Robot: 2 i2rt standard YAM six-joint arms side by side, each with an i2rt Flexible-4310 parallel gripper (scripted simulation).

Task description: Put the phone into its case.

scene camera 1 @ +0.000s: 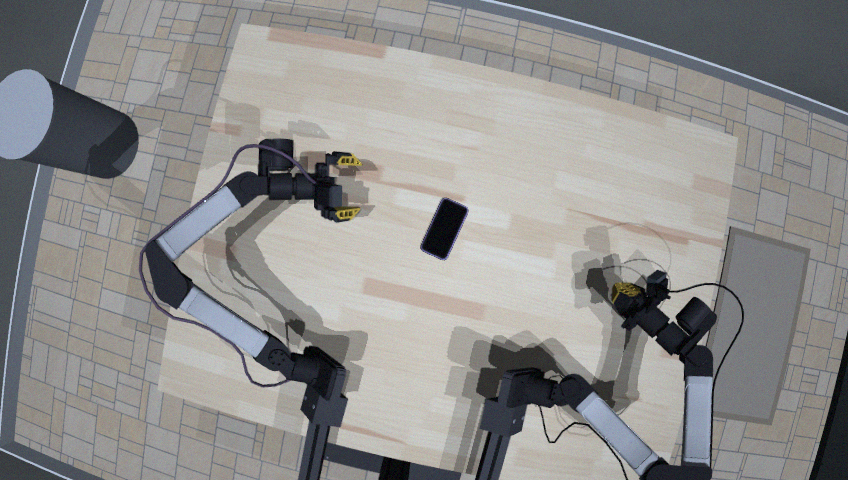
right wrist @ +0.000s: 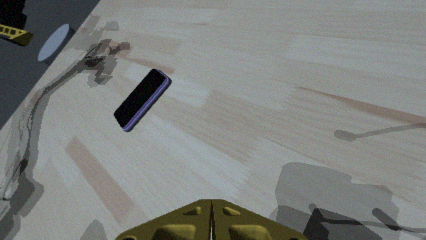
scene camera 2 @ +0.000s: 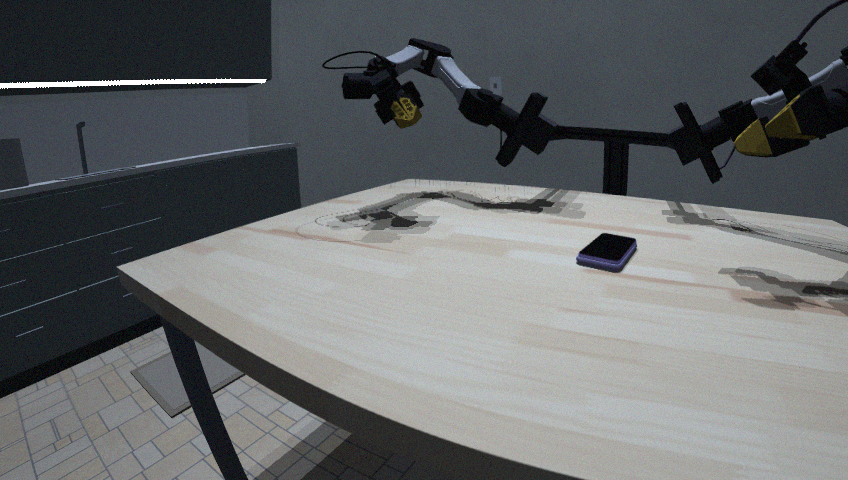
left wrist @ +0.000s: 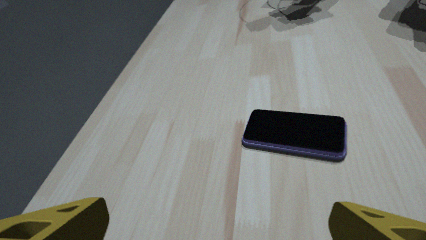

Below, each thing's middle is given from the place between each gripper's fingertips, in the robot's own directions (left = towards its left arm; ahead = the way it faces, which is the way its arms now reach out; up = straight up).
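Picture the black phone [scene camera 1: 447, 222]: my right hand [scene camera 1: 613, 285] is 39 cm to the right of it, 11 cm short of it and 20 cm above it. My left hand [scene camera 2: 749, 139], then, is 7 cm past the phone, 20 cm to the left of it and 20 cm above it.
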